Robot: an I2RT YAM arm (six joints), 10 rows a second.
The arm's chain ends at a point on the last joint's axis. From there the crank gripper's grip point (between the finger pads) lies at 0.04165 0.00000 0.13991 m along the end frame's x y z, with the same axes.
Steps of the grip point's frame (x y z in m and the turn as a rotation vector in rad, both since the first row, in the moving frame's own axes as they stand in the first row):
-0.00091 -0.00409 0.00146 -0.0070 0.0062 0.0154
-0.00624 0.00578 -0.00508 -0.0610 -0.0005 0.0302
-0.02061 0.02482 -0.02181 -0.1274 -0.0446 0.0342
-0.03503 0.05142 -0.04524 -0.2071 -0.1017 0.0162
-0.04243 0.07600 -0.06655 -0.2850 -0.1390 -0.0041
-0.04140 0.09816 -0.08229 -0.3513 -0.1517 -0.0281
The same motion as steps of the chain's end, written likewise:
-0.00176 -0.00572 0.00173 -0.0070 0.0062 0.0154
-0.00602 -0.00400 -0.00480 -0.0610 -0.0005 0.0302
-0.01402 0.00562 -0.02230 -0.1274 -0.0446 0.0342
-0.02047 0.02171 -0.04566 -0.2071 -0.1017 0.0162
-0.02299 0.03610 -0.06529 -0.2850 -0.1390 -0.0041
-0.02089 0.04996 -0.07854 -0.3513 -0.1517 -0.0281

